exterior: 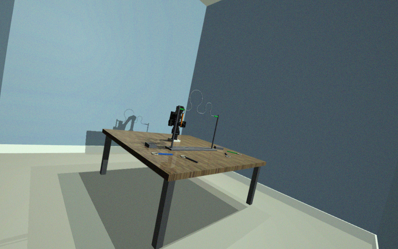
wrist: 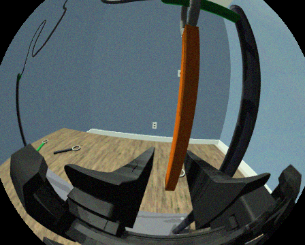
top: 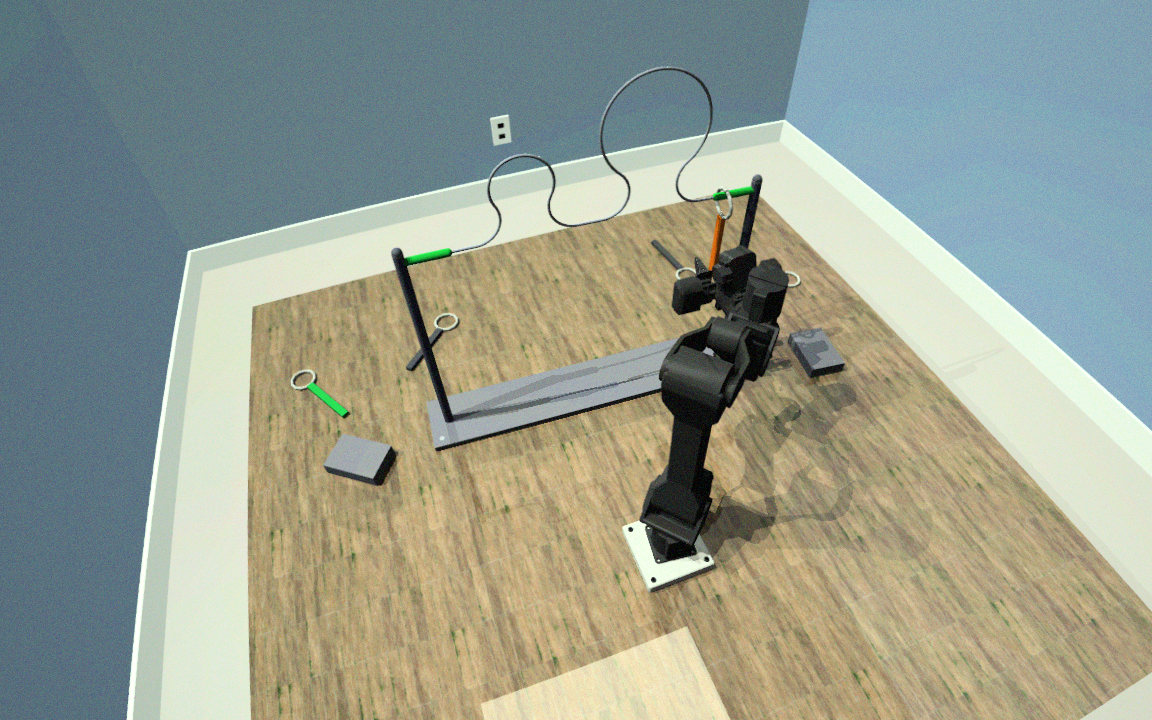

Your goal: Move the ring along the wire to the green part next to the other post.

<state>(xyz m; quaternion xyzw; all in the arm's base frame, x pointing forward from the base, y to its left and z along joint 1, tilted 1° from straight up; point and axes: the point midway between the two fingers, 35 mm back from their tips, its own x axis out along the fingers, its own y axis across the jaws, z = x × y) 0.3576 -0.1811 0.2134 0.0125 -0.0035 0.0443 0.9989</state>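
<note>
Now: gripper tip 90 mm below the ring with orange handle and 30 mm past it.
</note>
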